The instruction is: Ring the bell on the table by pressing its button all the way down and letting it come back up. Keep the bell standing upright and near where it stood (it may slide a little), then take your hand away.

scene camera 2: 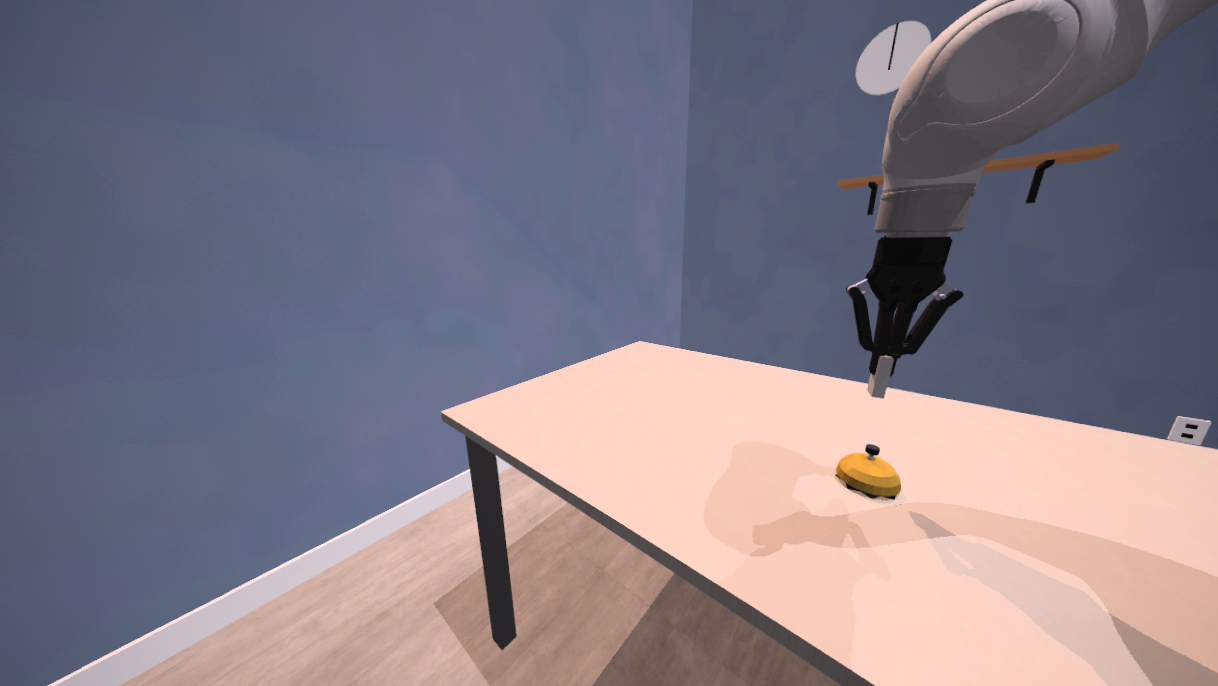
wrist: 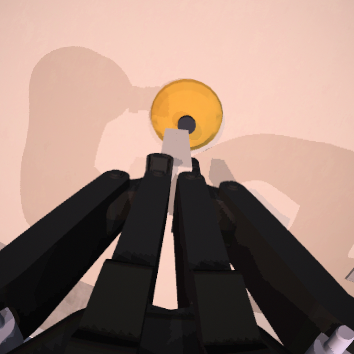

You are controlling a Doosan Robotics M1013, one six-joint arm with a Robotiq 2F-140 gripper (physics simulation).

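Places are measured from the arm's base along level axes (x ahead, y left, z up), in centimetres.
Where they show: gripper, fingertip midpoint: (scene camera 2: 875, 394) (wrist: 174, 147).
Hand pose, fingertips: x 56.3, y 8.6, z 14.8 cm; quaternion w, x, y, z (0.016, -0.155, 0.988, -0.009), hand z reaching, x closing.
Note:
Each offset is from my fingertips to the top centre of the thing. Level surfaces: height alone.
The bell {dx -0.9, dy +0.1, dz -8.8 cm} (scene camera 2: 867, 475) (wrist: 175, 100) is a yellow dome standing upright on the pale table {dz -15.4 cm} (scene camera 2: 630, 409). Its black button {dx -0.9, dy +0.1, dz -8.8 cm} (scene camera 2: 871, 449) (wrist: 186, 124) stands up on a short stem above the dome. My gripper (scene camera 2: 879, 392) (wrist: 174, 147) is shut, with nothing between its fingers. It points down and hangs above the bell, with a clear gap between its pale fingertips and the button in the scene view. In the wrist view the fingertips cover a small part of the dome's lower edge and reach to the button's lower left side.
The table's near edge and a dark table leg (scene camera 2: 490, 545) show in the scene view. A wooden wall shelf (scene camera 2: 1078, 155), a round clock (scene camera 2: 877, 63) and a wall socket (scene camera 2: 1189, 429) are on the wall behind. Shadows of the arm fall across the table around the bell.

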